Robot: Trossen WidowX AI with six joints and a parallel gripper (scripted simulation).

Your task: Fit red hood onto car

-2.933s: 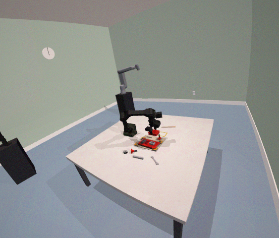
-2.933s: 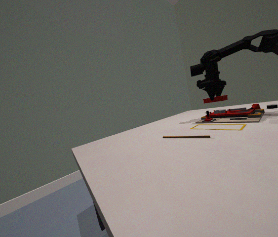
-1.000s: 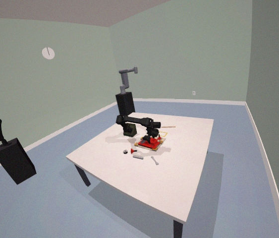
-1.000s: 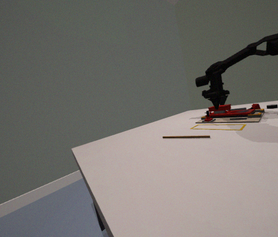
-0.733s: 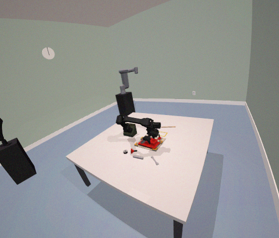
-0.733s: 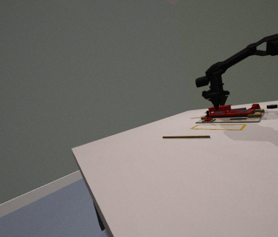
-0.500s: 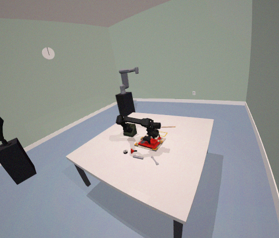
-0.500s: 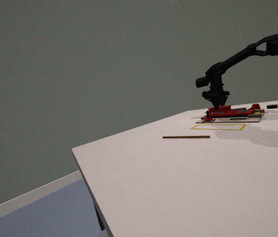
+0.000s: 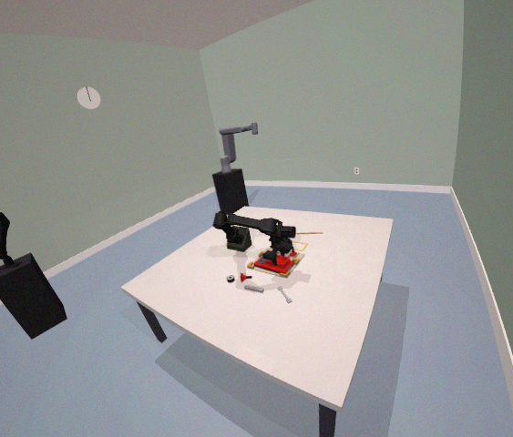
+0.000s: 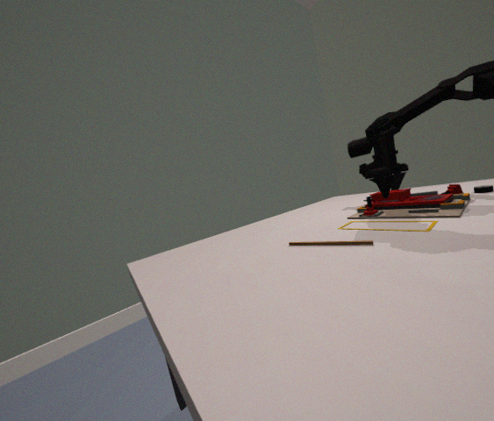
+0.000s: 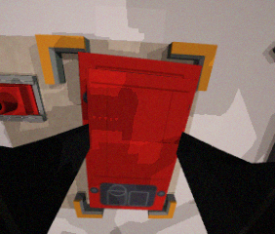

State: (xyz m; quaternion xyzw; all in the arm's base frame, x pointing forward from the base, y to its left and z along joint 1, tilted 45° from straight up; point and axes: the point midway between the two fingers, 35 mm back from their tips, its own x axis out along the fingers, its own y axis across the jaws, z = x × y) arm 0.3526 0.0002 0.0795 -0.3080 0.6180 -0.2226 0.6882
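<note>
My gripper tip is now 10 mm below the red hood. Round my gripper tip: wrench 140 mm ahead, 160 mm to the right, 40 mm below; grey engine block 20 mm below; black wheel 170 mm behind, 220 mm to the right, 30 mm below.
</note>
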